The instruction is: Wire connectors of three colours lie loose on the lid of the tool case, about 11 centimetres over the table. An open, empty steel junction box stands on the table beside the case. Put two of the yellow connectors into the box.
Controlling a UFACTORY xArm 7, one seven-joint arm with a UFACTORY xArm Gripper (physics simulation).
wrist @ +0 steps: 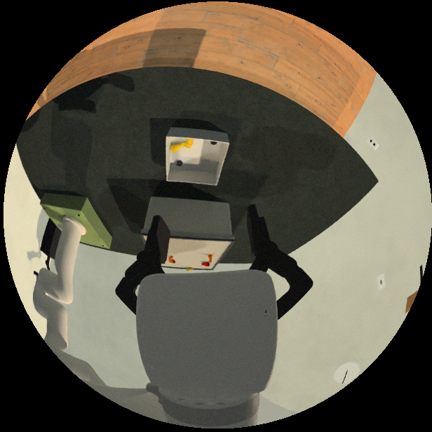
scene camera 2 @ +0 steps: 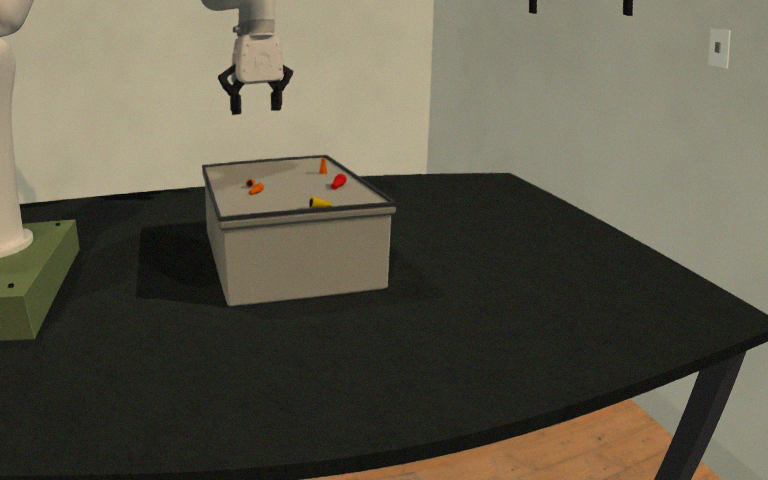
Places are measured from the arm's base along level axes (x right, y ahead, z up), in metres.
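Pixels of known places: gripper, between the fingertips: [scene camera 2: 256, 112].
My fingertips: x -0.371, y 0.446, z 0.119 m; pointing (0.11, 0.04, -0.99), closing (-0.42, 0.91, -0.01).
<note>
Ahead of a thing's pixels: the offset from my fingertips to its top centre. Level surfaces: height alone.
The open steel junction box [wrist: 197, 133] stands on the table beside the tool case @(dx +0.331, dy +0.029, dz -0.060 m) [scene camera 2: 308, 254] [wrist: 190, 215]; the box does not show in the scene view. Two yellow connectors lie inside it close together in one corner: one [wrist: 177, 147] lies on its side, and another [wrist: 189, 143] is against it. One yellow connector @(dx +0.467, dy +0.057, dz -0.049 m) [scene camera 2: 320, 202] [wrist: 190, 269] lies on the lid near its edge. My gripper [scene camera 2: 256, 111] [wrist: 204, 218] is open and empty, pointing down, well above the level of the lid.
On the lid lie a red connector @(dx +0.373, dy +0.096, dz -0.047 m) [scene camera 2: 338, 181] [wrist: 206, 264] and orange ones @(dx +0.290, dy +0.090, dz -0.041 m) [scene camera 2: 323, 166] @(dx +0.383, dy -0.017, dz -0.051 m) [scene camera 2: 256, 189] @(dx +0.344, dy -0.022, dz -0.051 m) [scene camera 2: 250, 183], one standing upright. The lid has a dark raised rim. The green robot base [scene camera 2: 53, 254] [wrist: 90, 225] stands at the left of the black table @(dz -0.176 m) [scene camera 2: 509, 339].
</note>
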